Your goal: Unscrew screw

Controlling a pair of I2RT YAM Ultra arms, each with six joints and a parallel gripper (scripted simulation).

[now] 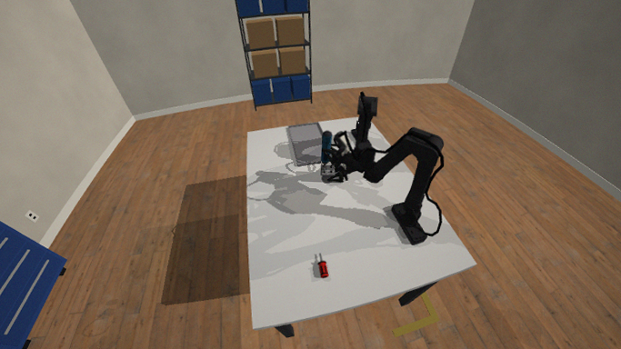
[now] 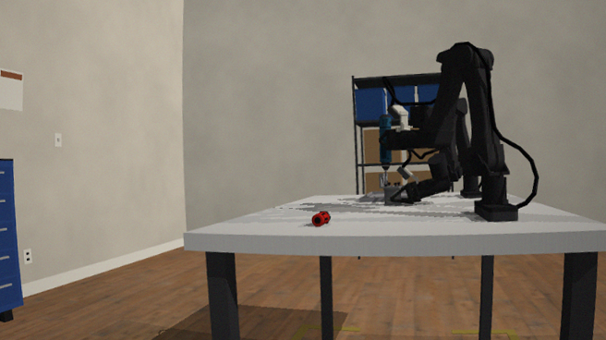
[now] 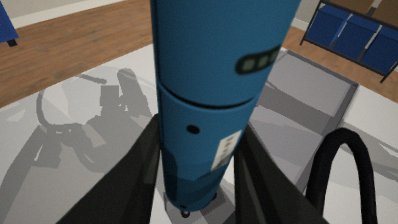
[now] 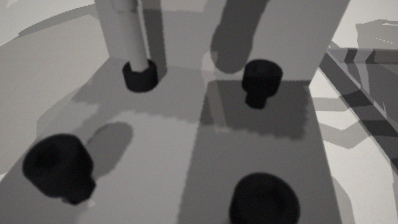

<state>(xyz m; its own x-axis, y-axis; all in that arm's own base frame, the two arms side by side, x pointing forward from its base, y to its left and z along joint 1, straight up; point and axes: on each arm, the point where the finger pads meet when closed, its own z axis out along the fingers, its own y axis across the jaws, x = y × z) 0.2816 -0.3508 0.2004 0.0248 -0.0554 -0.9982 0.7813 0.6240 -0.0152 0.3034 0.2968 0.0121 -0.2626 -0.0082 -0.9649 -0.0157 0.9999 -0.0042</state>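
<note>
Right now the joint module is 1 cm above my right hand. From my right hand the other things lie so: bit: 7 cm above, 2 cm ahead, 1 cm to the left; then flat grey tray: 34 cm to the right, 4 cm ahead, 2 cm below; then grey bracket: 5 cm above.
</note>
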